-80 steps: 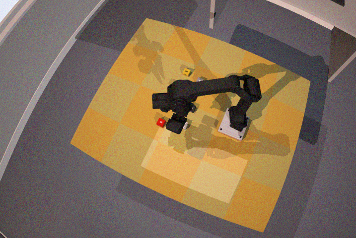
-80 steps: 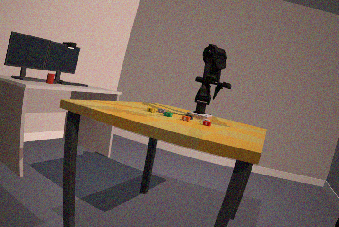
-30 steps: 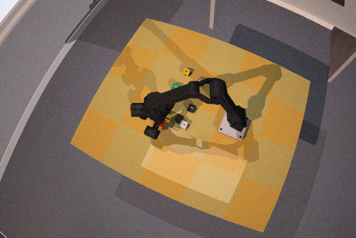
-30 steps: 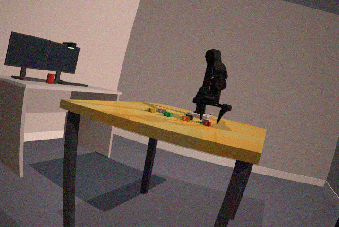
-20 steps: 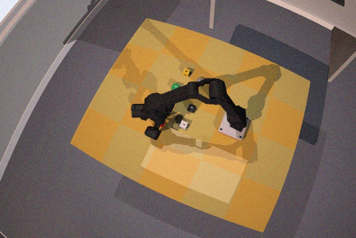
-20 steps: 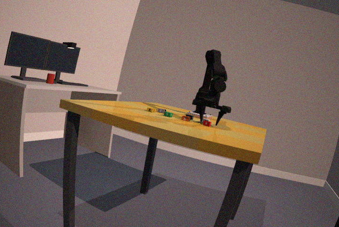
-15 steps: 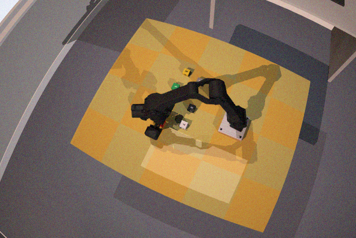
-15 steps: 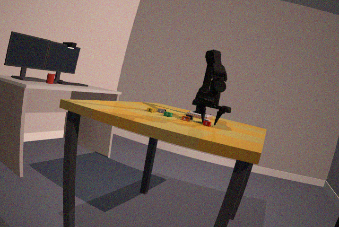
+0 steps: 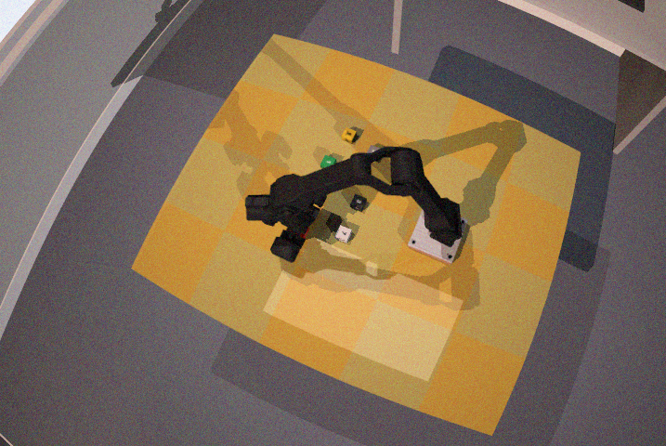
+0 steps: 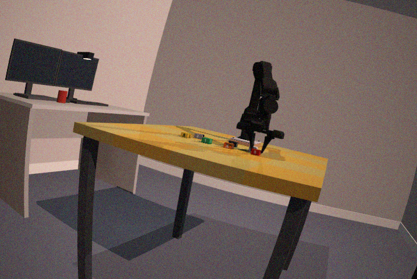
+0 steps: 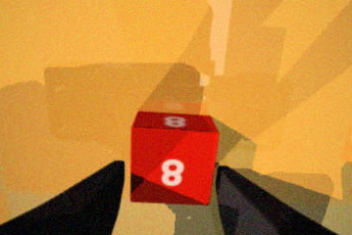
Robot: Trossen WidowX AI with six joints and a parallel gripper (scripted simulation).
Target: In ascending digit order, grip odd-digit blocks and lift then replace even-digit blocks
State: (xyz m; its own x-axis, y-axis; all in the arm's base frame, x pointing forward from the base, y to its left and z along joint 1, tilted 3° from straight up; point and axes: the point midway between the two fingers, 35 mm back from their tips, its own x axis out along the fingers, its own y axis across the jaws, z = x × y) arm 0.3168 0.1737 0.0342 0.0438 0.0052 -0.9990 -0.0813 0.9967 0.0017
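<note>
Right now the orange block is 2 cm ahead of my gripper tip and 11 cm to the right of it. From my gripper tip the other things lie so: dark block 8 cm behind, 14 cm to the right; white block 9 cm behind, 5 cm to the right; red block 1 cm ahead.
</note>
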